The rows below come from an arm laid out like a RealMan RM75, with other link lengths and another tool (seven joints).
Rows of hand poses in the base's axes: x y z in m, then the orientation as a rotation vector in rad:
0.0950, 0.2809, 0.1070, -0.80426, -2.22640, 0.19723
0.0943, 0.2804, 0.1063, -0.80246, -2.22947, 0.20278
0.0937, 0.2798, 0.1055, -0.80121, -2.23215, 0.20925
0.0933, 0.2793, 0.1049, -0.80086, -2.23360, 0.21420
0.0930, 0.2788, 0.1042, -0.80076, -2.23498, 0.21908
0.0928, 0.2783, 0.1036, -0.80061, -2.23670, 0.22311
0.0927, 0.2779, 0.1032, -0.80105, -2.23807, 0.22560
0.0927, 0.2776, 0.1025, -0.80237, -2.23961, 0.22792
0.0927, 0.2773, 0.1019, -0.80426, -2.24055, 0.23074
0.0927, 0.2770, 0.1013, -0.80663, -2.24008, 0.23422
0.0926, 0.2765, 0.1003, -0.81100, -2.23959, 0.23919
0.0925, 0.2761, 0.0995, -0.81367, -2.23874, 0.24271
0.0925, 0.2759, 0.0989, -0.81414, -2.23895, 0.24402
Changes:
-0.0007, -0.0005, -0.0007, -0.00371, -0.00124, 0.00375
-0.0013, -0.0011, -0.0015, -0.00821, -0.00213, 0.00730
-0.0017, -0.0016, -0.0021, -0.01178, -0.00243, 0.00943
-0.0020, -0.0021, -0.0028, -0.01538, -0.00277, 0.01135
-0.0022, -0.0026, -0.0034, -0.01842, -0.00356, 0.01316
-0.0023, -0.0030, -0.0038, -0.02054, -0.00449, 0.01401
-0.0023, -0.0033, -0.0045, -0.02290, -0.00585, 0.01429
-0.0023, -0.0036, -0.0051, -0.02573, -0.00674, 0.01416
-0.0023, -0.0039, -0.0057, -0.02896, -0.00636, 0.01350
-0.0024, -0.0044, -0.0067, -0.03398, -0.00627, 0.01195
-0.0025, -0.0048, -0.0075, -0.03729, -0.00563, 0.01099
-0.0025, -0.0050, -0.0081, -0.03842, -0.00573, 0.01113

